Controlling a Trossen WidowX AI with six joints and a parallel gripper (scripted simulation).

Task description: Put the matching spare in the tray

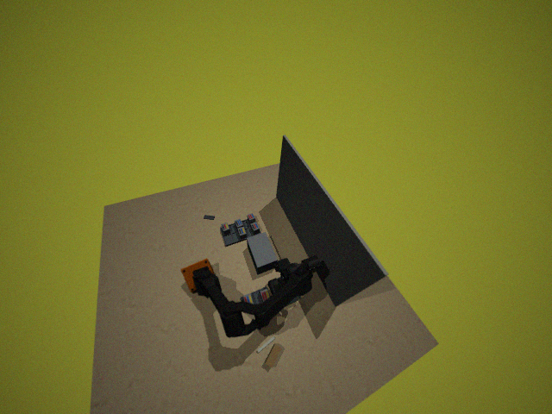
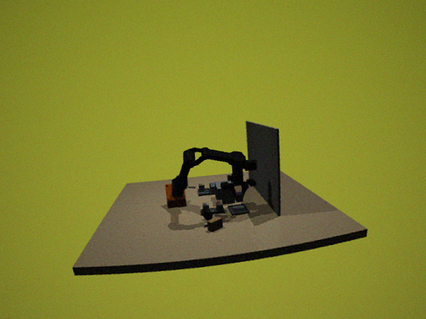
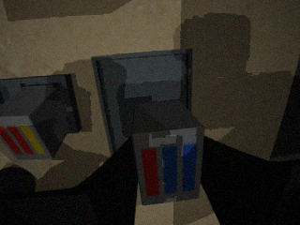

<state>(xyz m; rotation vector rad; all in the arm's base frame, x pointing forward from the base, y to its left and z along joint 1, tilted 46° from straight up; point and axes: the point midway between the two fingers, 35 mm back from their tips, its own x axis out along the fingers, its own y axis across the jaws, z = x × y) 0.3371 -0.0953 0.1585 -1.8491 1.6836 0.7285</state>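
My gripper tip is now 1 cm past the flat grey tray and 6 cm above it. Also, from my gripper tip: grey mounted unit: 5 cm behind, 20 cm to the left, 1 cm below; then brown card: 16 cm behind, 21 cm to the right, 4 cm below; then tall dark panel: 18 cm ahead, 19 cm to the left, 16 cm above.
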